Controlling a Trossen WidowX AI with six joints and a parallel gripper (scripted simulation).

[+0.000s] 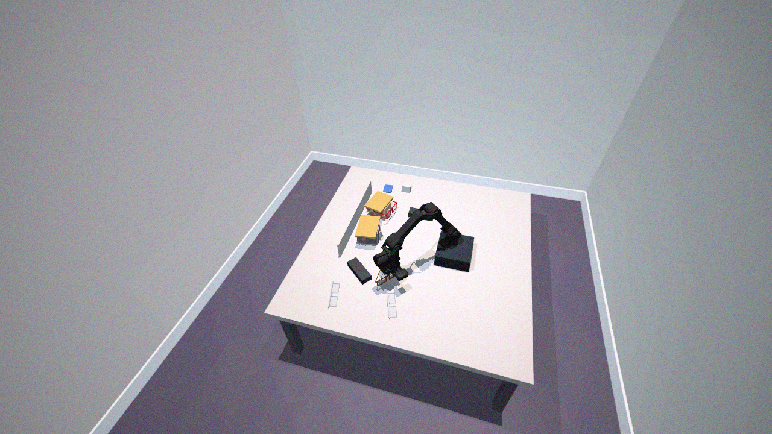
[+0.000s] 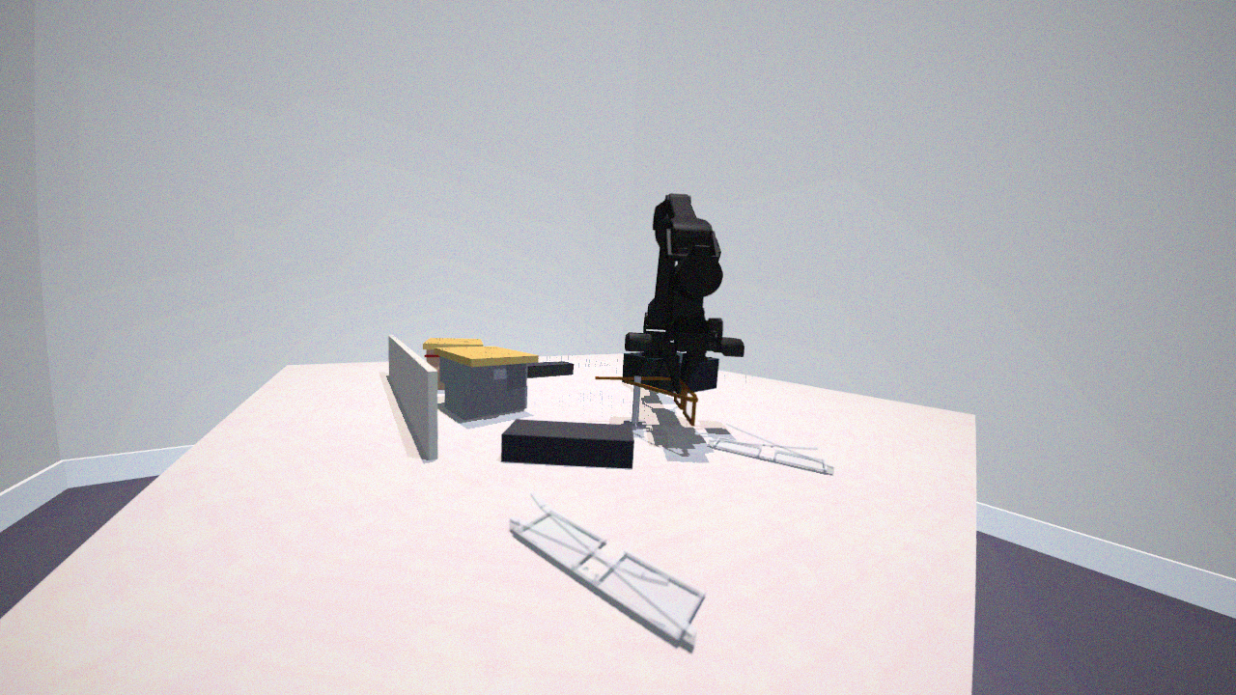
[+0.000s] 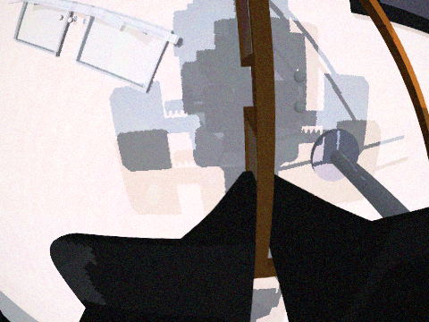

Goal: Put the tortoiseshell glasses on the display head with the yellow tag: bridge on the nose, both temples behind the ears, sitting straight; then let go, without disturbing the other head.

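Right now my gripper tip is 4 cm short of the thin post, 6 cm to the left of it and 3 cm above it. The rest, counted from my gripper tip: blue tag 20 cm ahead, 76 cm to the right, 6 cm below; then grey wall panel 33 cm ahead, 40 cm to the right; then grey display head 19 cm ahead, 28 cm to the right.
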